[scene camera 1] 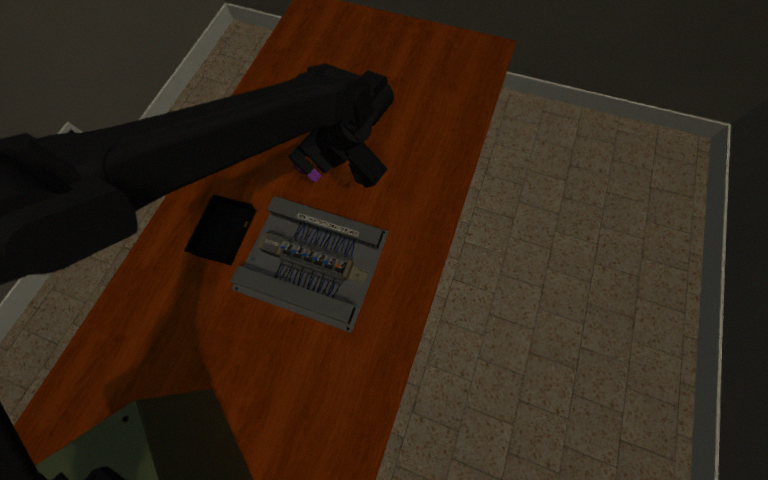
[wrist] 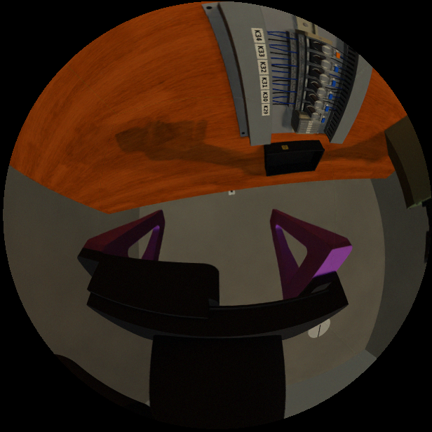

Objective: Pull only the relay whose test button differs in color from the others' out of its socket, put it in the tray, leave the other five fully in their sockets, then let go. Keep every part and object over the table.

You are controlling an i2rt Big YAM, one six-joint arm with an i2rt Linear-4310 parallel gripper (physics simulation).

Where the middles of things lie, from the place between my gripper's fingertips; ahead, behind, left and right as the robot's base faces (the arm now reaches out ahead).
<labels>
I see the grey panel (scene camera 1: pixel 352 292) 170 mm behind my hand, 40 mm to the right of it and 210 mm below it.
</labels>
